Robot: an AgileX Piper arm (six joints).
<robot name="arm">
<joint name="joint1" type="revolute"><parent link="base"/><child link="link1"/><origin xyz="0 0 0.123"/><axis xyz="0 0 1"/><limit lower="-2.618" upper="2.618"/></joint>
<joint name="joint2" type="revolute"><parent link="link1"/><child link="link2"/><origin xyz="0 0 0" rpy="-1.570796 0 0"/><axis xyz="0 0 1"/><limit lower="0" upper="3.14"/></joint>
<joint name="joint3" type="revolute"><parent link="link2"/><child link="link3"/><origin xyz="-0.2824 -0.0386 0"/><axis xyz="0 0 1"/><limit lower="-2.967" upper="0"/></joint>
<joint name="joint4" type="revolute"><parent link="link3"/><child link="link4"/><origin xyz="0.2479 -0.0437 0" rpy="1.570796 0 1.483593"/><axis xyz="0 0 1"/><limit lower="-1.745" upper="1.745"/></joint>
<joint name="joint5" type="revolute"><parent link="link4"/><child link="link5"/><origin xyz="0 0 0" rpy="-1.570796 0 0"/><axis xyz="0 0 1"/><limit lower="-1.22" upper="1.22"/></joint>
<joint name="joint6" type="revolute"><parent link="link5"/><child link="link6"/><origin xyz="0 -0.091 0" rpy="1.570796 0 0"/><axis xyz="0 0 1"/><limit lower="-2.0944" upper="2.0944"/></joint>
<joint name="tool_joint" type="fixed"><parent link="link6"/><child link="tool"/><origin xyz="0 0 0"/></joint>
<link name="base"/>
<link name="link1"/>
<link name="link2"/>
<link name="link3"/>
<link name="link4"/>
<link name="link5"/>
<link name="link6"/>
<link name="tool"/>
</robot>
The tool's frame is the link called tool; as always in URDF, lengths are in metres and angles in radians.
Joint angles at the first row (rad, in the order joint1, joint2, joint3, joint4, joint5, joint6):
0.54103 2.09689 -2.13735 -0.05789 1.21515 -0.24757
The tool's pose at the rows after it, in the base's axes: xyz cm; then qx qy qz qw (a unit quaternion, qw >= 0):
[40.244 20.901 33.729 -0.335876 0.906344 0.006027 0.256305]
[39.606 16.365 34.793 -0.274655 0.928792 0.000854 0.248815]
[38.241 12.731 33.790 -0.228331 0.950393 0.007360 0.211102]
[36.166 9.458 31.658 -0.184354 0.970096 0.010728 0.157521]
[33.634 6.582 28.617 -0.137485 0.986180 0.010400 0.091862]
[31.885 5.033 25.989 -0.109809 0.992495 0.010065 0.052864]
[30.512 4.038 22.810 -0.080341 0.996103 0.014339 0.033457]
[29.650 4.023 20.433 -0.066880 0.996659 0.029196 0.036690]
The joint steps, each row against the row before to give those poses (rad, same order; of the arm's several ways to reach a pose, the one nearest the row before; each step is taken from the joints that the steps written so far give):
-0.05093 -0.04774 0.02040 -0.00118 -0.00463 0.03414
-0.08679 -0.10259 0.12000 0.00125 -0.00182 0.04838
-0.07672 -0.09000 0.16449 0.03312 0.00022 0.02384
-0.07080 -0.08566 0.19253 0.02470 0.00101 0.02140
-0.06552 -0.06872 0.20093 0.01199 0.00009 0.02985
-0.03813 -0.03219 0.14275 0.00496 -0.03225 0.01606
-0.02817 -0.01007 0.14257 0.01216 -0.09396 0.02416
-0.00568 0.00099 0.10126 0.03681 -0.10967 -0.00098

